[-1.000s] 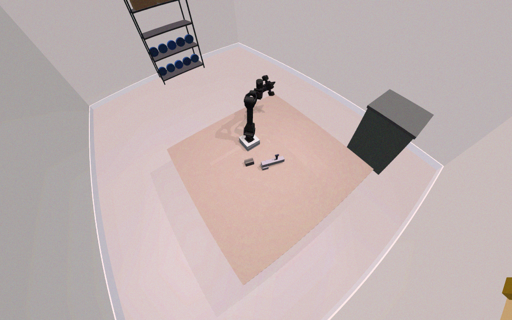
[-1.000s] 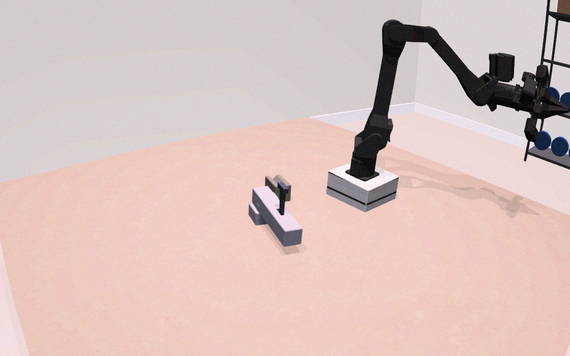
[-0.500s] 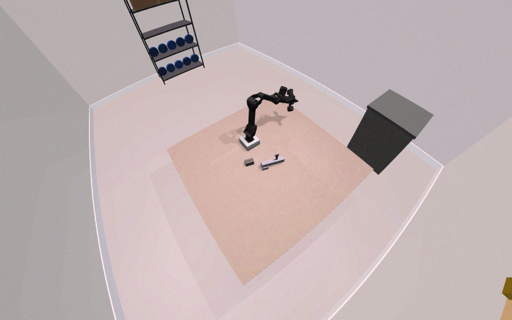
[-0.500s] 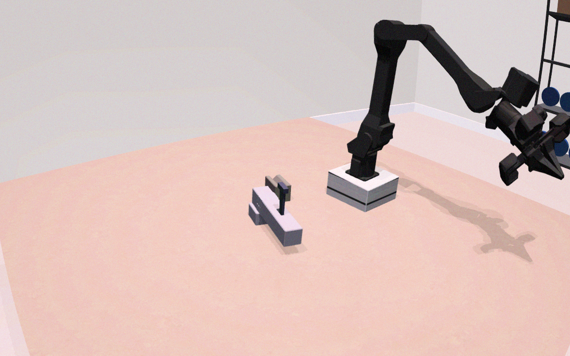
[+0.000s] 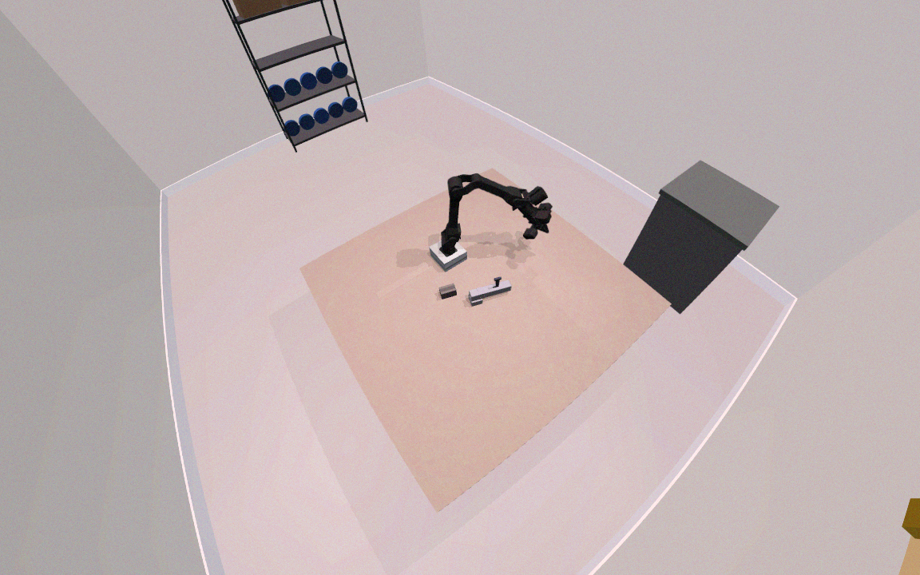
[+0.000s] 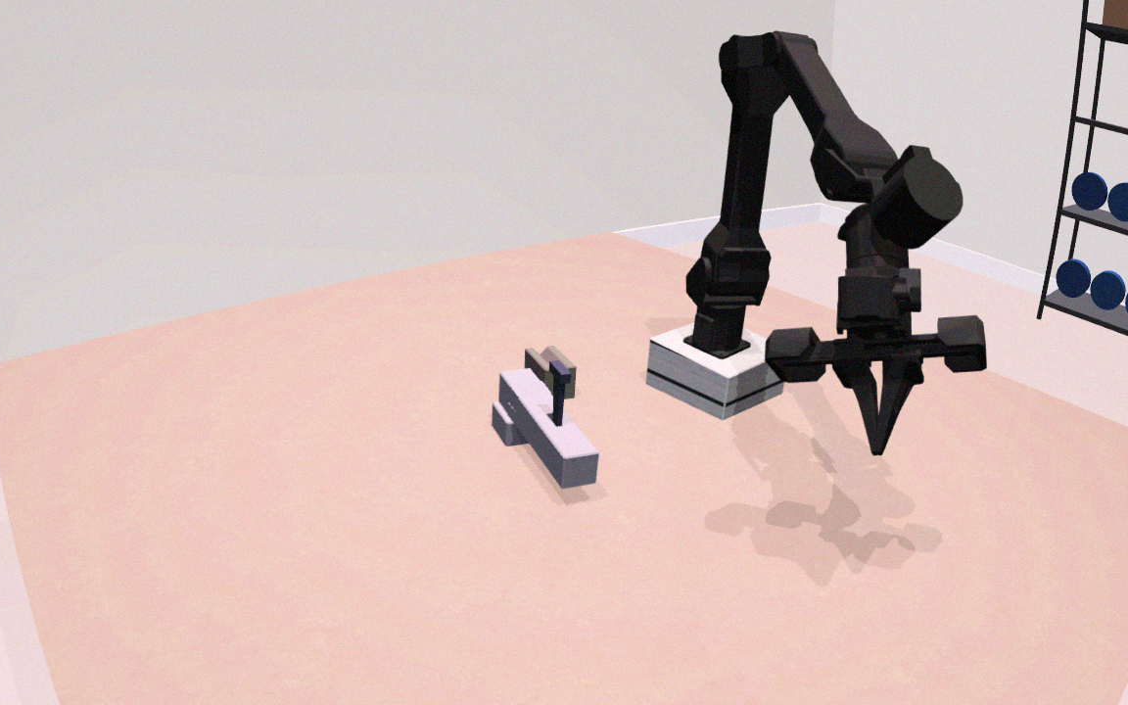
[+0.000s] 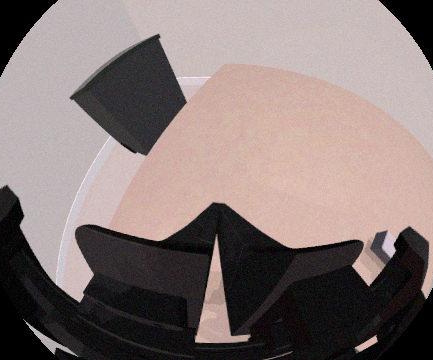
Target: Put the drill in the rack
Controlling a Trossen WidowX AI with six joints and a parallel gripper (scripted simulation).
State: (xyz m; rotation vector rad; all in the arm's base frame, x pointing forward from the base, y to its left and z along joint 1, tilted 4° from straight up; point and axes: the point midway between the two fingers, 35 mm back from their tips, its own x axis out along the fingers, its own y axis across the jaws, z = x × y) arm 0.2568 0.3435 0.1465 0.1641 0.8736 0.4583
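Now: gripper tip 330 mm to the left of the dark key, 70 mm above it and 20 mm short of it. Round my gripper tip: drill: 380 mm to the right, 110 mm below; then dark rack: 490 mm to the right, 140 mm below, 120 mm behind.
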